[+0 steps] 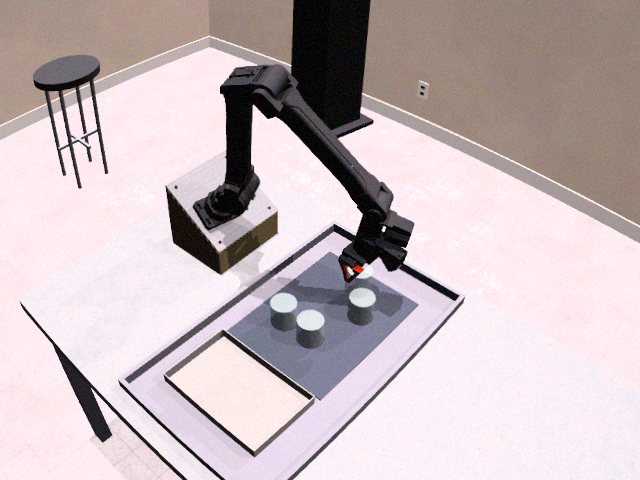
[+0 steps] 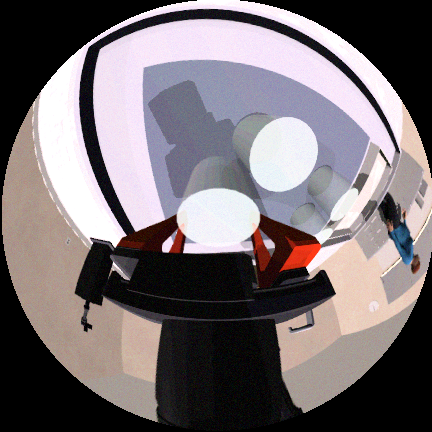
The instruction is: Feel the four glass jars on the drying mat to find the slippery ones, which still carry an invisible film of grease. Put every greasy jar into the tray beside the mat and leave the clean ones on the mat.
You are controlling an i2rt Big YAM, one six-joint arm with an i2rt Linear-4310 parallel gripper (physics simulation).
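Where they show: gripper, between the fingertips: (image 1: 354,275) (image 2: 217,214); arm's base, origin of its link: (image 1: 216,210).
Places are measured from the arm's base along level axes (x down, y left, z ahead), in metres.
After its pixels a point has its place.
My gripper (image 1: 354,276) @[x 0.070, y 0.174, z 0.371 m] (image 2: 217,214) @[x 0.070, y 0.174, z 0.371 m] is shut on a pale, translucent glass jar (image 1: 366,271) @[x 0.043, y 0.188, z 0.400 m] (image 2: 218,212) @[x 0.043, y 0.182, z 0.399 m], with one red finger against each side near its top. The jar appears slightly above the far part of the blue-grey drying mat (image 1: 325,369) @[x 0.135, y -0.053, z 0.519 m] (image 2: 240,82) @[x 0.135, y 0.172, z 0.508 m]. A second jar (image 1: 361,305) @[x 0.065, y 0.111, z 0.464 m] (image 2: 283,154) @[x 0.065, y 0.137, z 0.447 m] stands upright close beside it. Two more jars, one (image 1: 283,311) @[x 0.066, y -0.051, z 0.358 m] on the left and one (image 1: 310,328) @[x 0.066, y -0.036, z 0.441 m] nearer the front, stand close together on the mat. The beige tray (image 1: 237,392) @[x 0.135, y -0.259, z 0.442 m] is beside the mat and holds no jar. Grease cannot be seen.
A larger, pale lilac surround with a dark raised rim (image 1: 433,283) @[x 0.119, y 0.361, z 0.502 m] (image 2: 86,100) @[x 0.125, y 0.360, z 0.491 m] encloses the mat and tray. The arm's wooden base block (image 1: 250,235) @[x 0.073, y 0.060, z 0.074 m] stands behind it. A round stool (image 1: 67,71) and a black column (image 1: 328,62) stand farther back.
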